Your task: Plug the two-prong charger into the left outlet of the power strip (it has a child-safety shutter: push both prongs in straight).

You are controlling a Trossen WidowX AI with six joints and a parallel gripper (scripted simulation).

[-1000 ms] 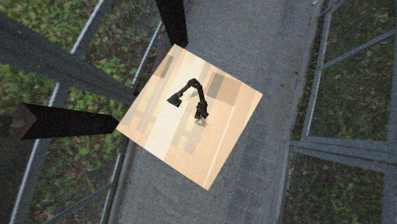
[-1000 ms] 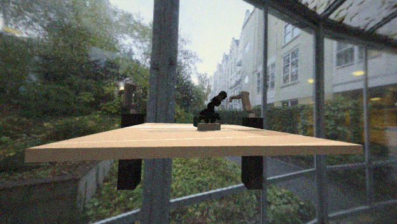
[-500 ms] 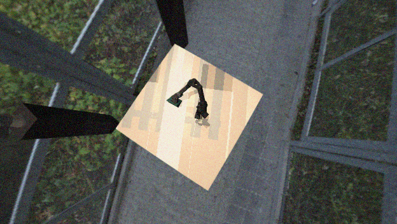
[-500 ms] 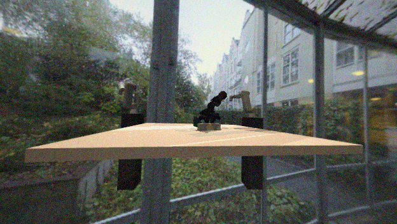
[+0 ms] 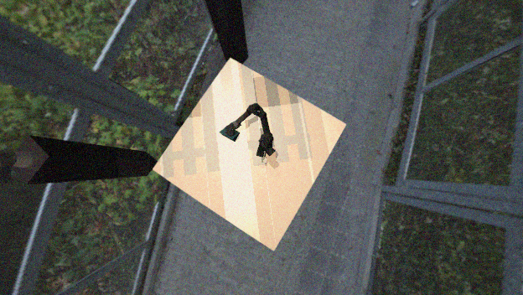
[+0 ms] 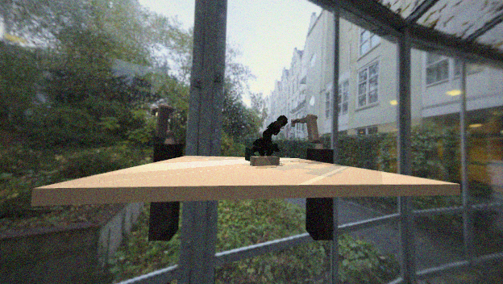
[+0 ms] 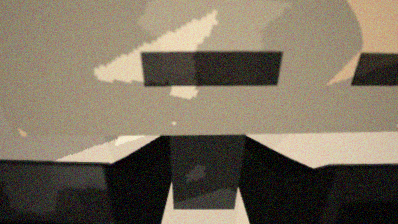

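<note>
The black two-prong charger lies 2 cm ahead of my gripper tip, 1 cm to the left of it and 1 cm above it.
</note>
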